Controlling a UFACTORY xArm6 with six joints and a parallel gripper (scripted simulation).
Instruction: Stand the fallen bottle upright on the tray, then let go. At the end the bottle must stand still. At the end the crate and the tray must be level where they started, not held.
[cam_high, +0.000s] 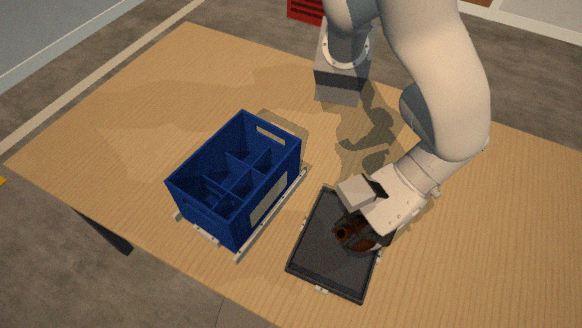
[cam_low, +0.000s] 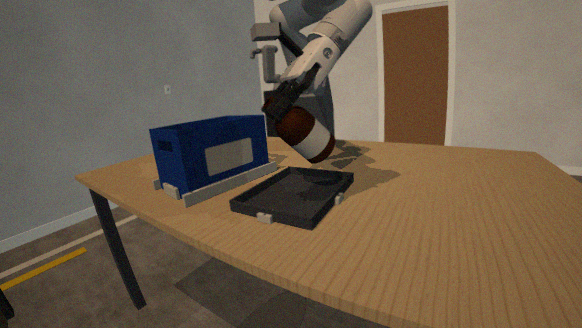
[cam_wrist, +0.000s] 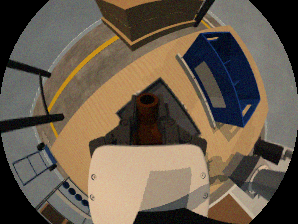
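The brown bottle is 4 cm behind my hand, 1 cm to the left of it and 4 cm below it. Round my hand: tray (6 cm behind, 3 cm to the right, 19 cm below); then blue crate (1 cm ahead, 30 cm to the right, 12 cm below).
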